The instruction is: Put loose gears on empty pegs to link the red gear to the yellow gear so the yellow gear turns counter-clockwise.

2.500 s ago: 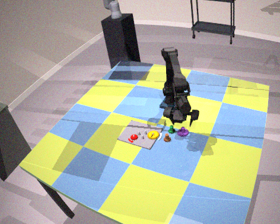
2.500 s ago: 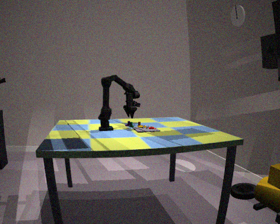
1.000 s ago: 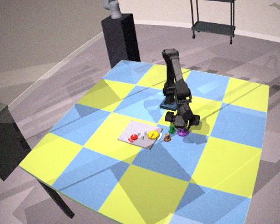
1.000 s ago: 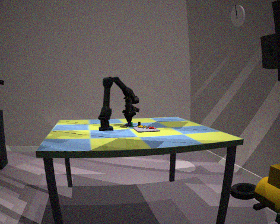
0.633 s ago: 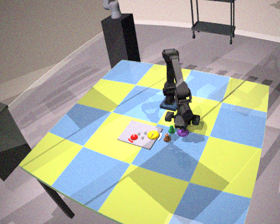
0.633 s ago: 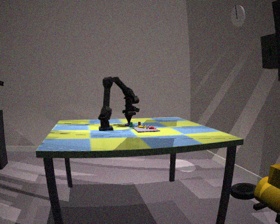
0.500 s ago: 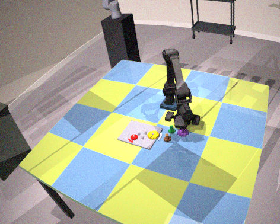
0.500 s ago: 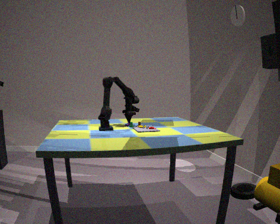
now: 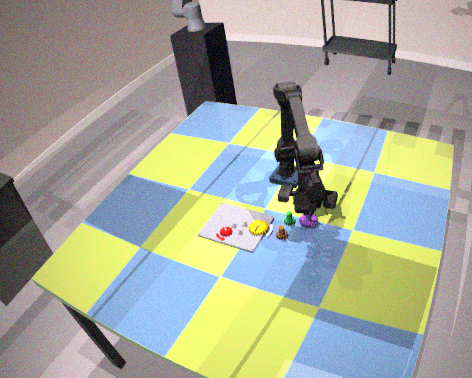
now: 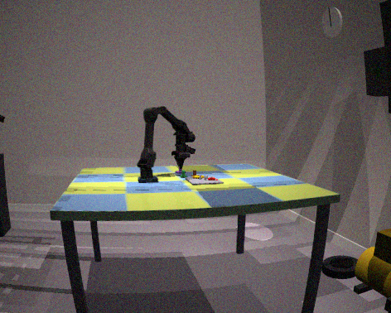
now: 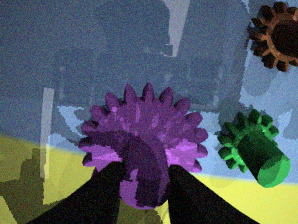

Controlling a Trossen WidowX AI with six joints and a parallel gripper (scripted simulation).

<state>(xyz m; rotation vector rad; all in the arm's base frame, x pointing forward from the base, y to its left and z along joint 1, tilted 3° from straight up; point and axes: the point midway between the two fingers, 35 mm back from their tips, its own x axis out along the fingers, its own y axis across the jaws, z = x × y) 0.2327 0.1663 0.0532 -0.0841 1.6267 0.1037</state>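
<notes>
The yellow gear is 15 cm to the right of my gripper tip, 7 cm ahead of it and 3 cm below it. Also, from my gripper tip: green gear: 7 cm to the right, 3 cm below; purple gear: 1 cm below; white arrow: 11 cm to the right, 7 cm ahead, 4 cm below.
</notes>
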